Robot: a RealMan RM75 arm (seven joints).
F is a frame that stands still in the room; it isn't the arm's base.
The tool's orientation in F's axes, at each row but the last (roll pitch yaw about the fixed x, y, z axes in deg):
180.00, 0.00, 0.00
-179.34, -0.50, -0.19
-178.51, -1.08, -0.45
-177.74, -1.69, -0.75
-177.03, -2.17, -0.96
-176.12, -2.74, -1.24
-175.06, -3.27, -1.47
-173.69, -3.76, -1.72
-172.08, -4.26, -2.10
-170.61, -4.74, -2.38
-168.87, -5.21, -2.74
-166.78, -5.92, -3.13
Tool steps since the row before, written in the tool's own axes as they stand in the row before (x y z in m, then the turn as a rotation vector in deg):
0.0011, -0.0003, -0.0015, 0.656, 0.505, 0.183
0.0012, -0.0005, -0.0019, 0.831, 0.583, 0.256
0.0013, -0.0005, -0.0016, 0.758, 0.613, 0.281
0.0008, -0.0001, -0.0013, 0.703, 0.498, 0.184
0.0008, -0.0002, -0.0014, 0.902, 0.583, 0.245
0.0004, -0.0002, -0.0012, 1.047, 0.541, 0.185
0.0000, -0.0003, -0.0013, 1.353, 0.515, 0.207
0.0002, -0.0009, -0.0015, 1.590, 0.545, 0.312
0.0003, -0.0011, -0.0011, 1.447, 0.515, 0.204
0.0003, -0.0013, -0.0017, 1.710, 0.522, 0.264
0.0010, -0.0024, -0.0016, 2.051, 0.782, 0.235
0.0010, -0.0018, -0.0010, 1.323, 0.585, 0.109
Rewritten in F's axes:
0.0011, 0.0003, 0.0015, 0.656, -0.505, -0.183
0.0012, 0.0005, 0.0019, 0.831, -0.583, -0.255
0.0013, 0.0004, 0.0016, 0.759, -0.611, -0.283
0.0008, 0.0000, 0.0013, 0.702, -0.500, -0.183
0.0007, 0.0001, 0.0014, 0.902, -0.585, -0.241
0.0003, 0.0001, 0.0012, 1.045, -0.550, -0.171
-0.0001, 0.0002, 0.0013, 1.352, -0.530, -0.173
0.0001, 0.0007, 0.0016, 1.595, -0.556, -0.265
0.0002, 0.0009, 0.0013, 1.445, -0.535, -0.165
0.0002, 0.0010, 0.0019, 1.712, -0.543, -0.203
0.0009, 0.0020, 0.0021, 2.040, -0.820, -0.194
0.0009, 0.0015, 0.0015, 1.309, -0.617, -0.102

